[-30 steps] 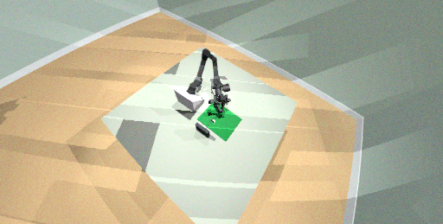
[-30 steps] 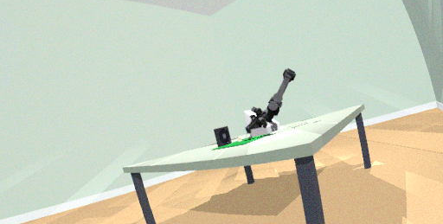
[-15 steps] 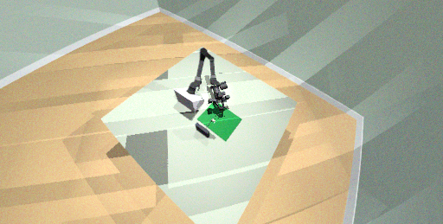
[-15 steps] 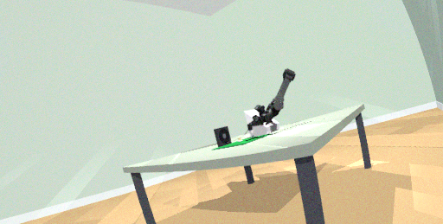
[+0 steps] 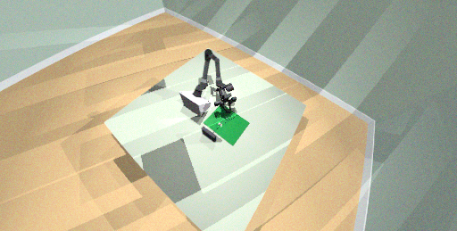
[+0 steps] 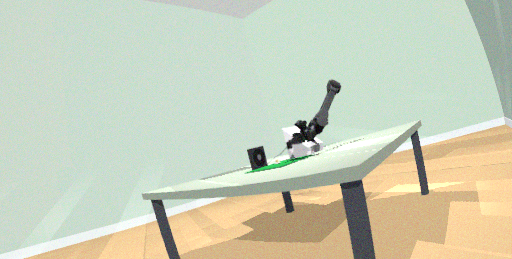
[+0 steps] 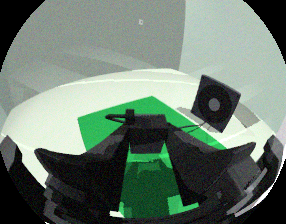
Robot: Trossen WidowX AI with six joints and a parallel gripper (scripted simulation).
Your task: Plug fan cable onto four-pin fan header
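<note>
The green board is 110 mm below my gripper tip, 50 mm to the right of it and 40 mm ahead of it. From my gripper tip the other things lie so: black fan: 230 mm to the right, 40 mm below, 20 mm ahead; dark fan plug: 10 mm below.
</note>
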